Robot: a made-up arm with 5 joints.
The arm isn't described. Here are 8 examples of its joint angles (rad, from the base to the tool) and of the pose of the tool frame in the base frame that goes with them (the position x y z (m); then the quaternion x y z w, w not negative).
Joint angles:
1: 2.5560 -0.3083 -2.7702 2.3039 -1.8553
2: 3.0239 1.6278 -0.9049 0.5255 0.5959
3: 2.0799 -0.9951 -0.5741 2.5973 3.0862
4: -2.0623 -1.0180 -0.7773 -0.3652 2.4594
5: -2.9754 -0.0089 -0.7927 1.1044 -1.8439
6: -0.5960 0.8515 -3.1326 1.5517 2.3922
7: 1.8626 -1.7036 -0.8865 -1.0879 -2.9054
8: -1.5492 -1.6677 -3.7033 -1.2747 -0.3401
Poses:
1: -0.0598 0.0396 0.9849 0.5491 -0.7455 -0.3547 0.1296
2: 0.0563 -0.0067 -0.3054 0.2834 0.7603 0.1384 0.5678
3: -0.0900 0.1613 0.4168 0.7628 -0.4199 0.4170 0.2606
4: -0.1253 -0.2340 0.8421 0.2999 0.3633 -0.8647 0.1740
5: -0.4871 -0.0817 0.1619 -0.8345 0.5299 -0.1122 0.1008
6: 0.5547 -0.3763 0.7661 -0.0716 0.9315 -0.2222 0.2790
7: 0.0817 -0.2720 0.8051 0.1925 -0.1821 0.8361 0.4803
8: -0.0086 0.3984 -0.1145 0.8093 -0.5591 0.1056 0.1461
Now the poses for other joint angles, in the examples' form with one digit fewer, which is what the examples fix.
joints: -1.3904 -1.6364 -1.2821 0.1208 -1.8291
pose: -0.057 0.313 0.951 0.167 0.037 -0.038 0.985
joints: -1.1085 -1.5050 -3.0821 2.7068 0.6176
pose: -0.270 0.541 0.470 0.383 -0.448 0.783 0.196
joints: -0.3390 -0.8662 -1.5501 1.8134 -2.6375
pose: 0.207 -0.073 0.848 0.391 0.871 0.024 0.296
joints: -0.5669 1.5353 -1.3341 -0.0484 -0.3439
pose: 0.302 -0.192 -0.343 -0.991 0.111 0.069 0.034
